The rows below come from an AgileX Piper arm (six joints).
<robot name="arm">
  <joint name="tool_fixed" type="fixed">
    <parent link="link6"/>
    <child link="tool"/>
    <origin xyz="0 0 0" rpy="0 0 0"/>
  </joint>
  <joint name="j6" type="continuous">
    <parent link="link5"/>
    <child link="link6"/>
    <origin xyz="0 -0.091 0" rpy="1.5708 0 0"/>
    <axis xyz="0 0 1"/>
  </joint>
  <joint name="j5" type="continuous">
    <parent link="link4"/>
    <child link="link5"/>
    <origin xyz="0 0 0" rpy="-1.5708 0 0"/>
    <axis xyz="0 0 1"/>
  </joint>
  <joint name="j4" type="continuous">
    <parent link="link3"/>
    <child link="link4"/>
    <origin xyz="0.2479 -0.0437 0" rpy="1.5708 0 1.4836"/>
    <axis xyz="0 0 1"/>
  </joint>
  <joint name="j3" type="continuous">
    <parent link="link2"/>
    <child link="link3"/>
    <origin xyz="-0.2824 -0.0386 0" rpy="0 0 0"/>
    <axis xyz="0 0 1"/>
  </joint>
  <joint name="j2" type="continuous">
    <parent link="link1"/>
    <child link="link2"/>
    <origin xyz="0 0 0" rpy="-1.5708 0 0"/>
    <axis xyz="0 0 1"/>
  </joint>
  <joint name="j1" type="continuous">
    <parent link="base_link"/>
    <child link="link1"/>
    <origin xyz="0 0 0.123" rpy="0 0 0"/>
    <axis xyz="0 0 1"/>
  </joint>
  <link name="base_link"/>
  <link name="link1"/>
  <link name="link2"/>
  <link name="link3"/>
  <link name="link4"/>
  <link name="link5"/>
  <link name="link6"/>
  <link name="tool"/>
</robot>
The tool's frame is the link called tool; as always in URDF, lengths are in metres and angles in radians. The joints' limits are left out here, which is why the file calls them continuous.
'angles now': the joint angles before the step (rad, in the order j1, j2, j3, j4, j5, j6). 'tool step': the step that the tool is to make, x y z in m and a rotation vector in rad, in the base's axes. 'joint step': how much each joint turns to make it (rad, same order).
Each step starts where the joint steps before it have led.
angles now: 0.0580 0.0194 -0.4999 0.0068 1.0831 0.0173
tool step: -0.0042 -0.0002 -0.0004 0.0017 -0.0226 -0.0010
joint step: -0.0012 -0.0264 -0.0001 0.0004 0.0039 0.0001
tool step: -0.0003 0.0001 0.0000 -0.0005 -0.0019 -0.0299
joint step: -0.0290 -0.0019 -0.0001 -0.0012 0.0001 0.0005
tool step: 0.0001 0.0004 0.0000 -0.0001 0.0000 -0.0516
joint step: -0.0519 0.0003 0.0001 0.0003 -0.0004 -0.0004
